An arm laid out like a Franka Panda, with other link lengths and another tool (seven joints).
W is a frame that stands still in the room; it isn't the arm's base.
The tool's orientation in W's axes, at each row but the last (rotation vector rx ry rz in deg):
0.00, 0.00, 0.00
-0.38, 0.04, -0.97
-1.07, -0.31, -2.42
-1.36, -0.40, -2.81
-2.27, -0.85, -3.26
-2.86, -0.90, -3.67
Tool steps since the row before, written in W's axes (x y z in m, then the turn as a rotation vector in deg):
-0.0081, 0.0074, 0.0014, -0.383, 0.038, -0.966
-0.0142, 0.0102, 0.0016, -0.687, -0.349, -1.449
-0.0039, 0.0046, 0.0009, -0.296, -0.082, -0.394
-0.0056, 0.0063, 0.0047, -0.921, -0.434, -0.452
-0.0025, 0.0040, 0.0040, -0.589, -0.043, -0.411
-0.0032, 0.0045, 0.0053, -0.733, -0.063, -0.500
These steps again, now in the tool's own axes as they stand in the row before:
-0.0081, 0.0074, 0.0014, -0.383, 0.038, -0.966
-0.0144, 0.0099, 0.0017, -0.680, -0.351, -1.452
-0.0041, 0.0044, 0.0010, -0.295, -0.087, -0.394
-0.0059, 0.0059, 0.0049, -0.902, -0.468, -0.456
-0.0027, 0.0037, 0.0042, -0.592, -0.060, -0.404
-0.0034, 0.0040, 0.0056, -0.736, -0.085, -0.492

